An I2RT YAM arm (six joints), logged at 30 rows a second.
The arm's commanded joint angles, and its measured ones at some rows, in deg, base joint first. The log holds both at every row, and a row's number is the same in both.
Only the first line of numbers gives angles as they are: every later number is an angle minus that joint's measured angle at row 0.
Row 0, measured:
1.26, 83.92, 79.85, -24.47, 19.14, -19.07
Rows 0 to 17, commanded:
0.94, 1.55, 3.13, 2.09, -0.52, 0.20
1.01, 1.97, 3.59, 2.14, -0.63, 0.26
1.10, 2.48, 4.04, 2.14, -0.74, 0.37
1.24, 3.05, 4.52, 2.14, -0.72, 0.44
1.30, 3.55, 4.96, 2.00, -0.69, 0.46
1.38, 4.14, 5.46, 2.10, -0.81, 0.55
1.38, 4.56, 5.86, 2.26, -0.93, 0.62
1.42, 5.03, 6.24, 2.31, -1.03, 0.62
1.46, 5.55, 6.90, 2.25, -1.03, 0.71
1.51, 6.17, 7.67, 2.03, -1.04, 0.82
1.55, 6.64, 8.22, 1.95, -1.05, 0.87
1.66, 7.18, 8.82, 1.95, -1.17, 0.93
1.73, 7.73, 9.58, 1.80, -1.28, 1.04
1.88, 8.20, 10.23, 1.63, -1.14, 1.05
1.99, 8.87, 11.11, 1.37, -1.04, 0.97
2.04, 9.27, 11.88, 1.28, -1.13, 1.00
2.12, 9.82, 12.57, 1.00, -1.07, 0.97
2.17, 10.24, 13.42, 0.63, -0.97, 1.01
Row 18, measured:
2.14, 9.25, 10.01, -1.07, -0.92, 0.44
